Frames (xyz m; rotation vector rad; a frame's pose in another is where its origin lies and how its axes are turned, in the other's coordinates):
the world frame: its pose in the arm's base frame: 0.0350 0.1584 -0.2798 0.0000 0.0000 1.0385
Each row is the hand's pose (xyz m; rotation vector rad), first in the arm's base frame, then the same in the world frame.
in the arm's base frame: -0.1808 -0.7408 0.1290 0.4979 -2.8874 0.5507
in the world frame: -0.8843 -0.2704 0.4088 -0.9553 -2.6293 0.3431
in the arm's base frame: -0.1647 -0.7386 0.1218 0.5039 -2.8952 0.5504
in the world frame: -0.8742 -0.2832 0.4016 -0.9537 -2.6378 0.3484
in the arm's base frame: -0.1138 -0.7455 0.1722 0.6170 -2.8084 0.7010
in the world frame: -0.8544 -0.3305 0.4520 -0.8087 -2.5870 0.4474
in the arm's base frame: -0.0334 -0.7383 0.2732 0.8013 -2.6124 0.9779
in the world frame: -0.8074 -0.3962 0.5530 -0.5539 -2.4580 0.6232
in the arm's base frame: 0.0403 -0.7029 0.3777 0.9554 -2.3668 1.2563
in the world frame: -0.7394 -0.4417 0.6575 -0.3114 -2.2828 0.7940
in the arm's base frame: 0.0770 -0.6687 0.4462 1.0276 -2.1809 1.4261
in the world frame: -0.6914 -0.4560 0.7260 -0.1695 -2.1431 0.8910
